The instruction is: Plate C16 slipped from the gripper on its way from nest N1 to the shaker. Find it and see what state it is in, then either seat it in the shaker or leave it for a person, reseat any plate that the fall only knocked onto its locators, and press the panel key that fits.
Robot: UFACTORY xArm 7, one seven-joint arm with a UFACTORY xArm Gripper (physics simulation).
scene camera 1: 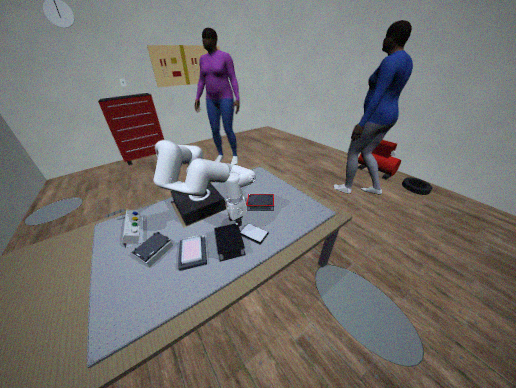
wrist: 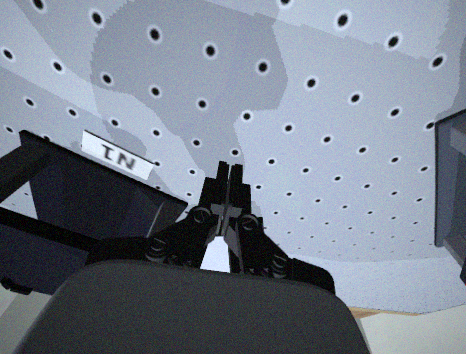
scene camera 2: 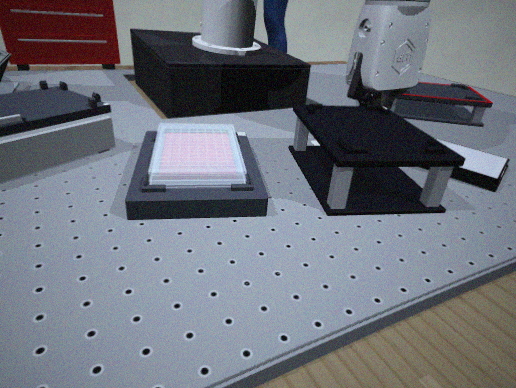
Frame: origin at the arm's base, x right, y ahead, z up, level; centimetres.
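Seen in the pictures: gripper, fingertip midpoint: (scene camera 1: 239, 224) (wrist: 227, 178); arm's base, link origin: (scene camera 2: 226, 47).
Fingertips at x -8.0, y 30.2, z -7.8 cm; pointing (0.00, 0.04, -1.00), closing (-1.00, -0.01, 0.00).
Pixels of each thing's top centre, then the offset from my fingertips to it. "pt": a spot on its surface instead.
- nest N1, top centre: (scene camera 2: 367, 122) (wrist: 56, 288) (scene camera 1: 228, 236) dx +11.5, dy +8.7, dz +6.4 cm
- thin black block with a white top, top centre: (wrist: 226, 266) (scene camera 2: 448, 150) (scene camera 1: 253, 231) dx -1.9, dy +10.9, dz +1.9 cm
- clear plate with pink wells, top centre: (scene camera 2: 197, 144) (scene camera 1: 191, 248) dx +27.8, dy +1.6, dz +3.7 cm
- dark nest, top centre: (scene camera 2: 197, 153) (scene camera 1: 191, 249) dx +27.8, dy +1.6, dz +2.7 cm
- shaker, surface spot: (scene camera 2: 50, 107) (scene camera 1: 158, 244) pt dx +39.6, dy -9.1, dz +5.5 cm
- key panel, top centre: (scene camera 1: 128, 220) dx +47.9, dy -33.1, dz +8.3 cm
My gripper (scene camera 1: 239, 223) (wrist: 227, 178) is shut and empty, low beside the back of nest N1 (scene camera 1: 229, 241) (scene camera 2: 370, 132) (wrist: 90, 192), a black two-level stand with a bare top. Its fingertips are hidden in scene camera 2. A thin black block with a white top (scene camera 1: 255, 233) (scene camera 2: 482, 162) (wrist: 216, 255) lies on the table right of N1; I cannot tell if it is plate C16. A clear plate with pink wells (scene camera 1: 193, 249) (scene camera 2: 197, 155) lies on a dark nest (scene camera 1: 185, 266) (scene camera 2: 197, 206). The shaker (scene camera 1: 152, 246) (scene camera 2: 50, 107), grey with clips, has a bare top. The key panel (scene camera 1: 128, 234) has coloured keys.
A red-edged two-level stand (scene camera 1: 260, 201) (scene camera 2: 440, 92) is at the back right; part of a dark stand shows at the wrist view's right edge. The arm's black base block (scene camera 1: 192, 212) (scene camera 2: 240, 87) is behind the nests. Two people (scene camera 1: 217, 75) (scene camera 1: 387, 95) stand beyond the table.
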